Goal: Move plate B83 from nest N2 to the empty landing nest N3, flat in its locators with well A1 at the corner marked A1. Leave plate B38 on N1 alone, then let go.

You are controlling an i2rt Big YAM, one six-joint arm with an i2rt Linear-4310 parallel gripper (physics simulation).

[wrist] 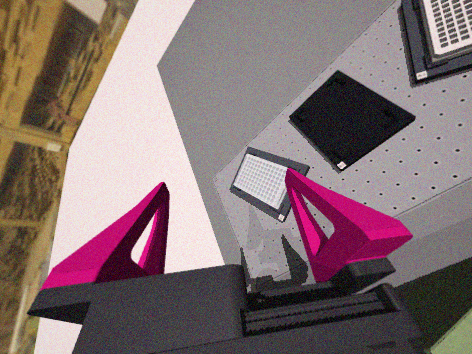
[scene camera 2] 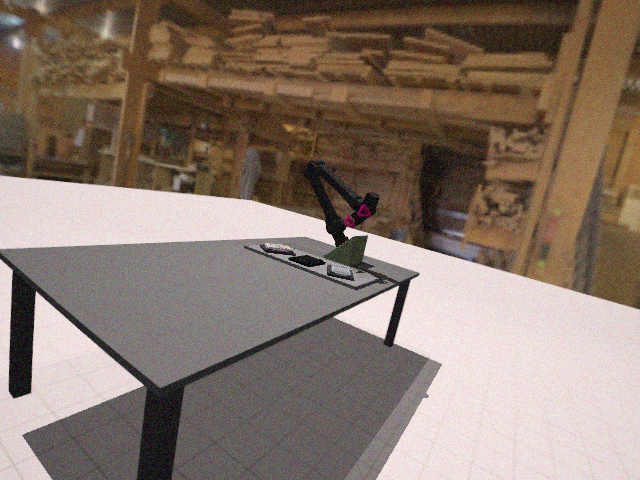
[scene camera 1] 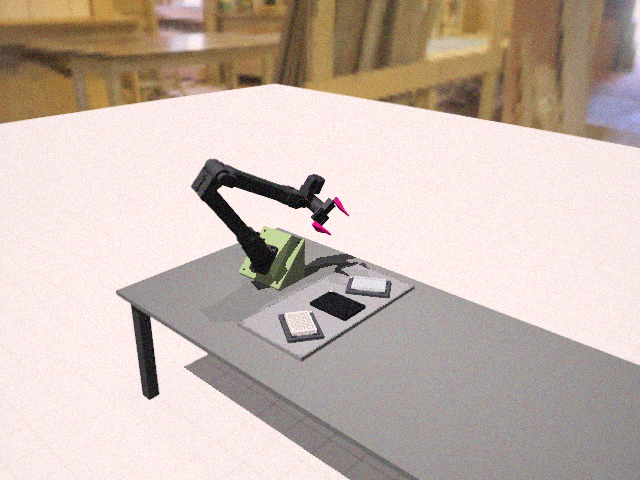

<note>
My gripper is open, with nothing in its grasp. Further things: a black nest.
My gripper also shows in the wrist view.
</note>
